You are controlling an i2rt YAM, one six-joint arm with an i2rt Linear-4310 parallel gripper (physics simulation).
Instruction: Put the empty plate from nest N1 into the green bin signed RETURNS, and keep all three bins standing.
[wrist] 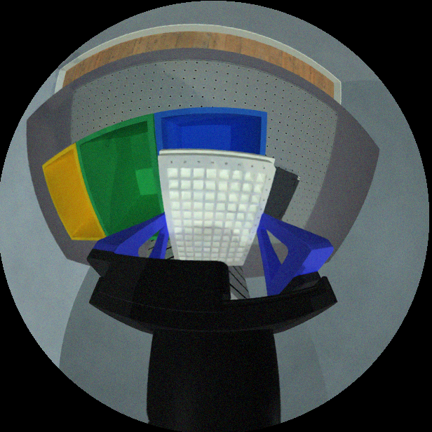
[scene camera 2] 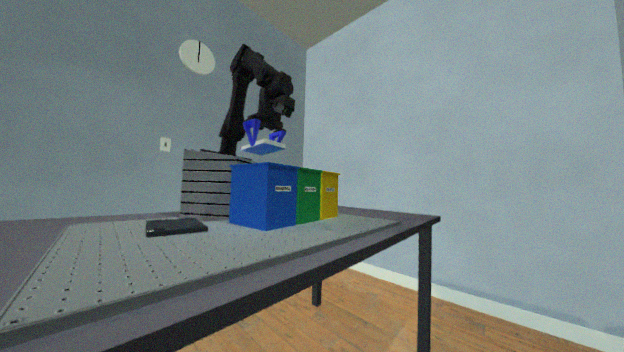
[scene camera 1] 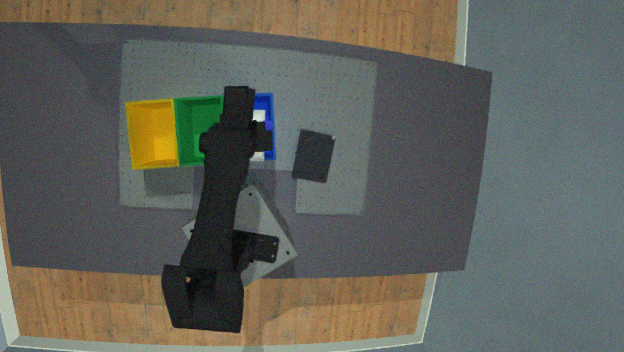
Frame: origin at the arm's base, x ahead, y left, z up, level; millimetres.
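Seen in the pictures: gripper, between the fingertips: [scene camera 2: 263, 149]; arm's base, origin of its link: [scene camera 2: 226, 157] [scene camera 1: 240, 243].
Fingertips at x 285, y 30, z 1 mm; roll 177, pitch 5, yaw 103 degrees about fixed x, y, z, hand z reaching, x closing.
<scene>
Offsets run from my fingertips to a thing's top centre. Level surfaces: height alone.
A white plate with a grid of square wells [scene camera 1: 259, 150] [scene camera 2: 263, 146] [wrist: 212, 210] is held between the blue fingers, roughly level. My gripper [scene camera 2: 265, 138] [wrist: 212, 216] is shut on it. In scene camera 2 the plate hangs above the rim of the blue bin {56 mm down, 17 mm ahead, 2 mm right} [scene camera 2: 250, 195] [scene camera 1: 269, 150] [wrist: 212, 131]; the arm hides part of both in scene camera 1. The green bin {56 mm down, 15 mm back, 126 mm left} [scene camera 1: 197, 117] [scene camera 2: 308, 202] [wrist: 117, 175] stands upright between the blue bin and the yellow bin {56 mm down, 48 mm back, 253 mm left} [scene camera 1: 150, 125] [scene camera 2: 329, 202] [wrist: 75, 200], which also stands upright. The bin signs are too blurred to read.
A dark flat nest block {221 mm down, 35 mm back, 223 mm right} [scene camera 1: 313, 156] [scene camera 2: 176, 227] [wrist: 282, 192] lies on the perforated board {235 mm down} [scene camera 1: 335, 95] [scene camera 2: 165, 265] [wrist: 200, 80], to the right of the blue bin in scene camera 1. The arm stands on a grey ridged pedestal [scene camera 1: 270, 240] [scene camera 2: 206, 185] behind the bins in scene camera 2.
</scene>
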